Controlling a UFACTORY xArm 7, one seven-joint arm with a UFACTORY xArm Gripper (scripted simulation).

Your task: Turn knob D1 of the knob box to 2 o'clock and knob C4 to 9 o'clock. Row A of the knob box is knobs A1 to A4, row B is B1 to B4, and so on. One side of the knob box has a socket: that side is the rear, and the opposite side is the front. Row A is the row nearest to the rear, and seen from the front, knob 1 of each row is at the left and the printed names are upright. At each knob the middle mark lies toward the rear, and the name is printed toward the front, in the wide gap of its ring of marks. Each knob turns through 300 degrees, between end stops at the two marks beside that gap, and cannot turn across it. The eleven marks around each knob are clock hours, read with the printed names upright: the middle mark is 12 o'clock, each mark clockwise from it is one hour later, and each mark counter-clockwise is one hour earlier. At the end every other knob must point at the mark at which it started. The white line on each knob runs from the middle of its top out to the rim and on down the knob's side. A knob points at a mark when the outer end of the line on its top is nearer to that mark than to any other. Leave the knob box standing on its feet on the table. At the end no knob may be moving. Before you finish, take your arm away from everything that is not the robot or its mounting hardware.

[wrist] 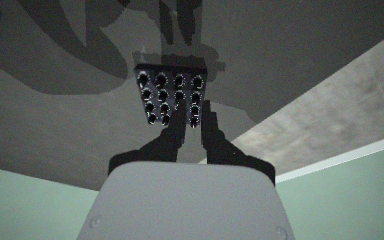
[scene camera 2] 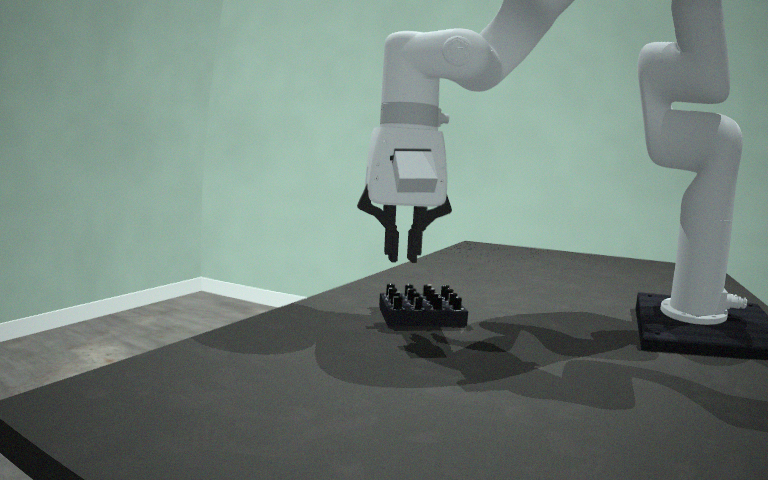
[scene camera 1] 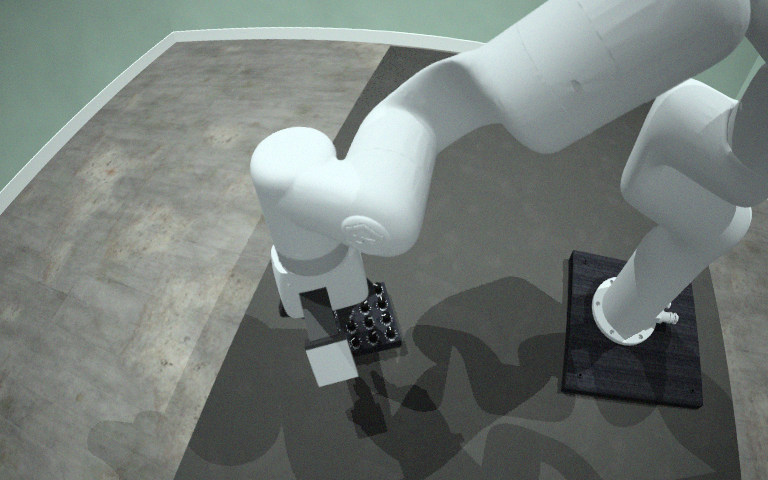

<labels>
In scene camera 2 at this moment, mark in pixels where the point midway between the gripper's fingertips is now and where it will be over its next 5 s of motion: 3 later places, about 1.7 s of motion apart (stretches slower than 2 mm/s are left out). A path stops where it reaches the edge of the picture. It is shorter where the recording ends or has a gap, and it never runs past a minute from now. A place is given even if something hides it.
My gripper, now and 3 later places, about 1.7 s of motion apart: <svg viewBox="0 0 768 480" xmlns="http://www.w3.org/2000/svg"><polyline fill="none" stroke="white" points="402,261 398,293 398,294 406,283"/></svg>
</labels>
